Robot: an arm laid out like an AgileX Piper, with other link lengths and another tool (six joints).
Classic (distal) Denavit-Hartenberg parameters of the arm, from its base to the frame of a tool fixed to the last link. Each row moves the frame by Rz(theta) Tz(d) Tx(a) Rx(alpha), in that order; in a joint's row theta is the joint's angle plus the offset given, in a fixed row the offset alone. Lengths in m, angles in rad.
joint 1: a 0  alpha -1.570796  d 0.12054  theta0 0
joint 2: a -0.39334  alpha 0  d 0  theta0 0.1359
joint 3: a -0.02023  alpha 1.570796  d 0  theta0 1.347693
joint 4: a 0  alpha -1.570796  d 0.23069  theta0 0
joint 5: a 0  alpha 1.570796  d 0  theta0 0
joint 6: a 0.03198  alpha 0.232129  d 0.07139  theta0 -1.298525
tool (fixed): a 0  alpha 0  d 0.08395  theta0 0
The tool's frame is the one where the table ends.
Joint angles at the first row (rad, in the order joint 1, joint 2, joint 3, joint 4, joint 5, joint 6):
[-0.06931 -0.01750 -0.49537 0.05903 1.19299 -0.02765]
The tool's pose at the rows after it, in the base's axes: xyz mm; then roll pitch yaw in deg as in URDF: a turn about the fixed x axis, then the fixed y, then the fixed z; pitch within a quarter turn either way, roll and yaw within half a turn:
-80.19 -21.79 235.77 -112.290 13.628 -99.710
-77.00 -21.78 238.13 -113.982 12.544 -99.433
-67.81 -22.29 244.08 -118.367 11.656 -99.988
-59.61 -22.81 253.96 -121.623 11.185 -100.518
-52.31 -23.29 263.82 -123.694 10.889 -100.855
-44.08 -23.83 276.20 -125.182 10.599 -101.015
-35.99 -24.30 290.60 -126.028 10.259 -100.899
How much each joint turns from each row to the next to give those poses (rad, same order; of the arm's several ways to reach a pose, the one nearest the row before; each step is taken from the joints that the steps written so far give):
[0.00000 0.00001 -0.00367 0.00000 0.01352 -0.01380]
[0.00002 0.02770 -0.00090 -0.00001 0.00477 -0.01948]
[-0.00001 0.07636 -0.00155 0.00001 0.00175 -0.01010]
[-0.00001 0.07074 -0.01869 0.00001 0.00437 -0.00265]
[-0.00002 0.05610 -0.02189 0.00002 0.00171 -0.00136]
[0.00001 0.05609 -0.03064 -0.00003 0.00064 -0.00276]
[-0.00001 0.05121 -0.04004 0.00001 0.00430 -0.00604]

